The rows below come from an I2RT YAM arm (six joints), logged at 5 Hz.
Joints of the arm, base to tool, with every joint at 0 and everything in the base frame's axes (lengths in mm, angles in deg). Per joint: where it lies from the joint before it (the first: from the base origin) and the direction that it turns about. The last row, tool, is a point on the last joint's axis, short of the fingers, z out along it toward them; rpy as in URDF.
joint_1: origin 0.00 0.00 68.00 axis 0 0 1
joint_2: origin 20.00 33.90 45.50 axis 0 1 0
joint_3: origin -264.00 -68.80 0.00 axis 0 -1 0
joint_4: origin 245.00 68.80 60.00 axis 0 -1 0
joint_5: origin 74.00 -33.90 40.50 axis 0 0 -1
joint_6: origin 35.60 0.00 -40.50 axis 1 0 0
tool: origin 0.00 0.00 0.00 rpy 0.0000 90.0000 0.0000
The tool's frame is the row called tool.
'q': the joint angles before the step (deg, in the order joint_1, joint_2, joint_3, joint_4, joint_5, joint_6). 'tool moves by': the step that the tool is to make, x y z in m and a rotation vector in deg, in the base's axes. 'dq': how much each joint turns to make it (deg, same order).
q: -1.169 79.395 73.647 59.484 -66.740 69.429
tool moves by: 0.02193 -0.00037 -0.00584 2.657 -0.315 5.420
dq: 0.001 8.590 3.847 19.187 -0.305 15.406
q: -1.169 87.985 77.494 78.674 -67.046 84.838
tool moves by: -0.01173 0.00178 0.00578 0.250 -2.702 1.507
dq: 0.306 -0.701 0.021 4.894 -0.110 3.168
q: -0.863 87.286 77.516 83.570 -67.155 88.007
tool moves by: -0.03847 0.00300 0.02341 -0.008 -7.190 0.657
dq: 0.568 -5.312 -0.001 2.120 0.044 0.262
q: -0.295 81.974 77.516 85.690 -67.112 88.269
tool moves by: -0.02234 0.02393 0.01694 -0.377 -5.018 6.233
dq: 6.011 -1.334 2.689 1.353 -0.634 0.415
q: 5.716 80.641 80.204 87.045 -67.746 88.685
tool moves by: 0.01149 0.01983 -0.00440 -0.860 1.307 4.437
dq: 4.349 2.930 1.598 0.022 -0.677 0.110
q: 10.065 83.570 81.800 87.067 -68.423 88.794
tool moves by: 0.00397 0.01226 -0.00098 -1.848 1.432 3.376
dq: 2.514 1.727 1.530 0.370 -1.595 2.075
